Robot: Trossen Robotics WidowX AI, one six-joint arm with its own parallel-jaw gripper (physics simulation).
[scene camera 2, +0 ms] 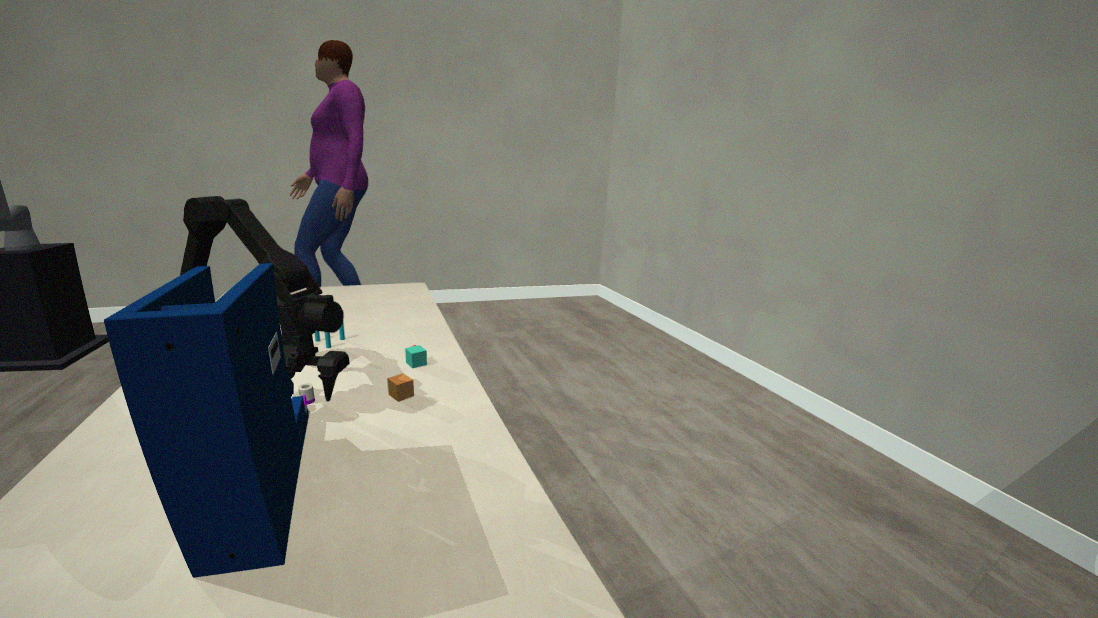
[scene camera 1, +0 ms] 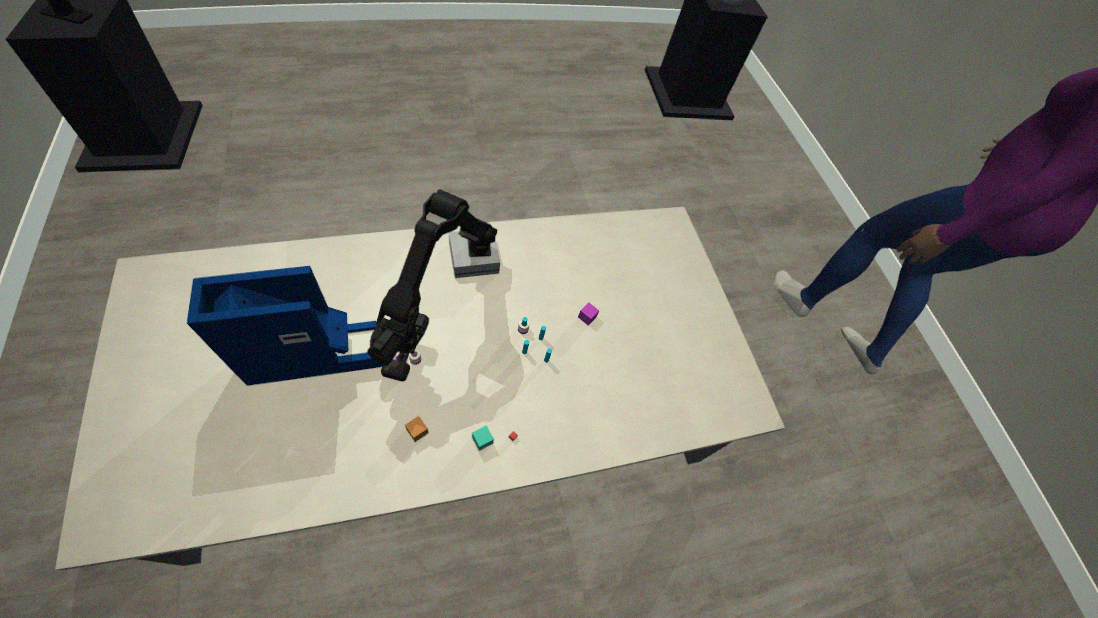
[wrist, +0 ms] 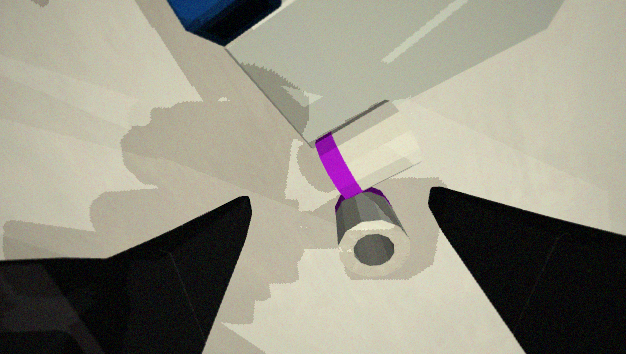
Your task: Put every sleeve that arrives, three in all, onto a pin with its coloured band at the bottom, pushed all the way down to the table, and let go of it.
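Observation:
My gripper [scene camera 1: 409, 351] [wrist: 338, 200] is open and empty, above two sleeves by the blue chute. One white-grey sleeve [scene camera 1: 415, 357] [scene camera 2: 306, 392] [wrist: 374, 235] stands upright, its hollow end up and its purple band at the bottom, between and below the fingers in the wrist view. The other sleeve [wrist: 382, 155] looks tipped on its side against the chute's pale lip [wrist: 345, 80], its purple band at the left end and close to the upright sleeve. A third sleeve [scene camera 1: 523, 327] sits low on one cyan pin, a dark band at its bottom. Three bare pins [scene camera 1: 542, 333] [scene camera 1: 525, 347] [scene camera 1: 547, 355] stand beside it.
The tall blue chute [scene camera 1: 268, 337] [scene camera 2: 199, 429] stands left of the gripper. An orange cube [scene camera 1: 416, 428] [scene camera 2: 400, 386], a teal cube [scene camera 1: 482, 437] [scene camera 2: 415, 356] and a small red cube [scene camera 1: 513, 436] lie near the front edge. A magenta cube [scene camera 1: 588, 313] lies beyond the pins.

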